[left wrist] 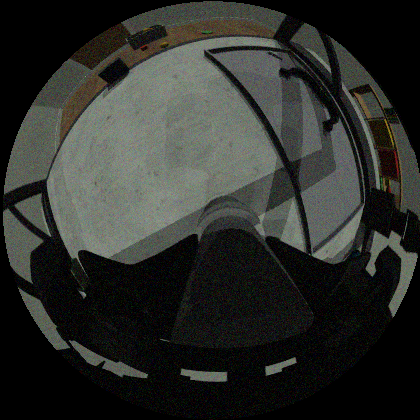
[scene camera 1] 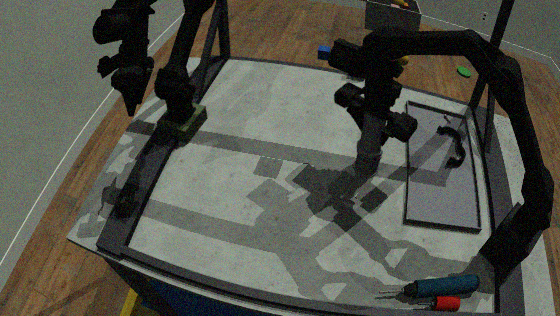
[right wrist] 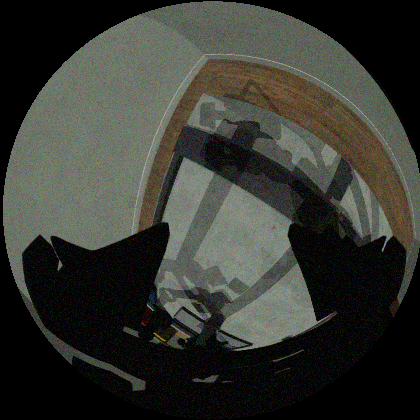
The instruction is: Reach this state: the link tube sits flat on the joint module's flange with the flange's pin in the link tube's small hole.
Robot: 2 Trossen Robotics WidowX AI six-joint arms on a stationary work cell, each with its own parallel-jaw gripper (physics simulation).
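Frame: origin at the left arm's base, x ahead, y left, z up, level; centimetres.
Seen in the pictures: left gripper, fingertip midpoint: (left wrist: 232,240) (scene camera 1: 373,138) (right wrist: 209,332); right gripper, fingertip midpoint: (scene camera 1: 135,109) (right wrist: 231,229); left arm's base at its link origin: (scene camera 1: 523,227) (right wrist: 154,324); right arm's base at its link origin: (left wrist: 72,278) (scene camera 1: 180,114).
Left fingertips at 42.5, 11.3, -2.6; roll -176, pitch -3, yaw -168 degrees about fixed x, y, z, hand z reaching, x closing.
Observation:
Offsets run from my left fingertips to a thing's top centre, as dx, dy, dz. "spot": to the spot under its first point.
The link tube {-0.1, +0.8, +7.9} (scene camera 1: 372,131) (left wrist: 242,295), a dark grey tapered tube, stands roughly upright between the fingers of my left gripper (scene camera 1: 375,119) (left wrist: 232,240), which is shut on it. Its lower end is over the grey joint module {-0.3, +0.7, -2.5} (scene camera 1: 365,165) right of the table's middle and looks in contact with it. In the left wrist view the round edge of the module's flange (left wrist: 225,201) shows just beyond the tube's end. The pin and small hole are hidden, so seating cannot be told. My right gripper (scene camera 1: 132,110) (right wrist: 231,229) is open and empty, high at the picture's left.
A shallow tray {-12.2, -19.2, -7.3} (scene camera 1: 442,226) (left wrist: 296,185) on the right holds a black curved part {spot: -12.7, -27.5, -7.1} (scene camera 1: 459,145) (left wrist: 312,90). A blue-handled tool {spot: -36.9, +9.9, -5.0} (scene camera 1: 445,286) and a red-handled tool {-38.6, +12.7, -5.5} (scene camera 1: 446,303) lie at the front right. A green block {+37.4, +30.0, -4.6} (scene camera 1: 192,121) is beside the right arm's base.

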